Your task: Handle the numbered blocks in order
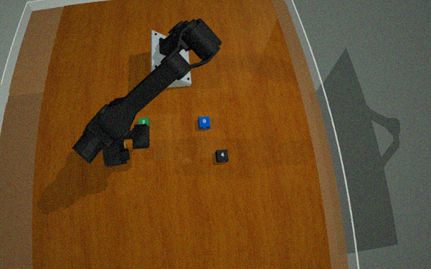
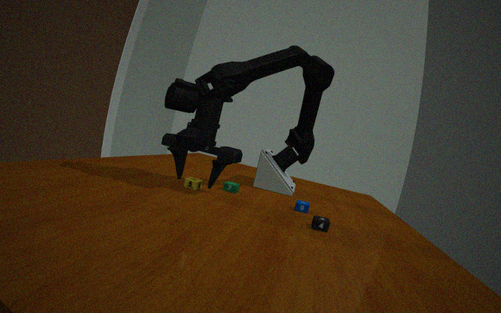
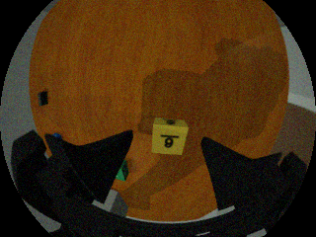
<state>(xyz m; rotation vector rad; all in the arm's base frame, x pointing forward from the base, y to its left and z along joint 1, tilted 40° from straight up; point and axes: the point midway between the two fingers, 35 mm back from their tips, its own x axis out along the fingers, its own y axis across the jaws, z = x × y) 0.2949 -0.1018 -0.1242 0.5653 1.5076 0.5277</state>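
My gripper tip is now right at the yellow block. Round my gripper tip: blue block (26 cm to the left, 6 cm behind); black block (29 cm to the left, 5 cm ahead); green block (7 cm to the left, 7 cm behind).
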